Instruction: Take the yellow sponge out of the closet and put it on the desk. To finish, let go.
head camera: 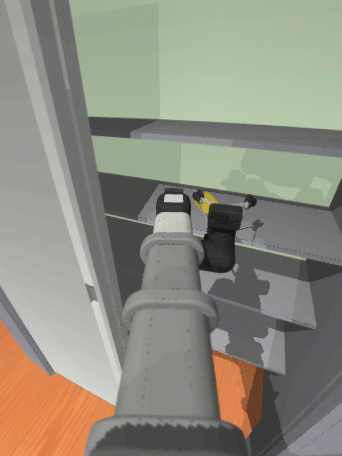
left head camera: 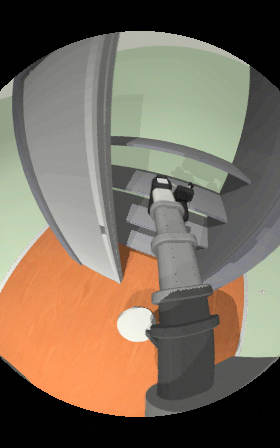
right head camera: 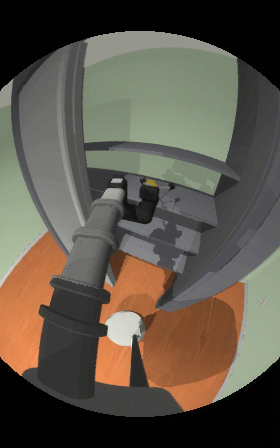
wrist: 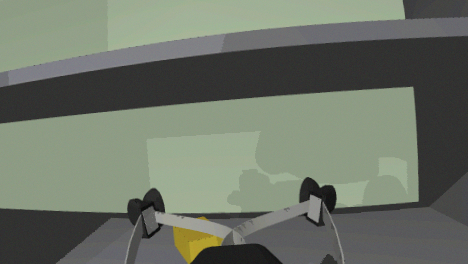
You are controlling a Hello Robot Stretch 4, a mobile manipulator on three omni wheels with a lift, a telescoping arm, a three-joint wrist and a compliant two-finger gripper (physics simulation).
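Frame: origin at the robot's base, x ahead, y down, z left, level; millimetres.
Seen in the pictures: gripper, fingertip midpoint: [head camera: 224,195] [left head camera: 176,180] [right head camera: 157,181] [wrist: 232,199]; robot's base, origin of the base link: [left head camera: 135,323] [right head camera: 125,327].
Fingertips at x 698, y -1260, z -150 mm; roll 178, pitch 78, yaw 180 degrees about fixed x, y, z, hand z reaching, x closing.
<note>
Offsets run from my fingertips to a thing's top centre. "spot": to the spot under its first point. Level surfaces: height alone.
The yellow sponge {dx +205, dy +99, dz +23 mm} [head camera: 210,198] [right head camera: 151,183] [wrist: 199,246] lies on a grey closet shelf {dy +144 mm} [head camera: 295,227] [right head camera: 202,206], near its back edge. In the wrist view it shows low, right of the left fingertip, partly covered by the finger strips and the black gripper body. My gripper [head camera: 225,198] [right head camera: 158,184] [wrist: 232,199] is over this shelf with its fingers spread wide and holds nothing. In the head view the sponge is beside the left finger. In the left head view the sponge does not show, and the arm hides part of the shelf. The desk does not show.
Another shelf {spot: dx +22, dy -161, dz -28 mm} [head camera: 240,138] [wrist: 280,42] runs above the gripper, and lower shelves [head camera: 270,295] are beneath it. The closet door [head camera: 50,250] [left head camera: 60,150] stands left of the arm. The dark closet side [right head camera: 250,165] is at the right. A white disc [left head camera: 135,325] [right head camera: 121,329] is low by the arm.
</note>
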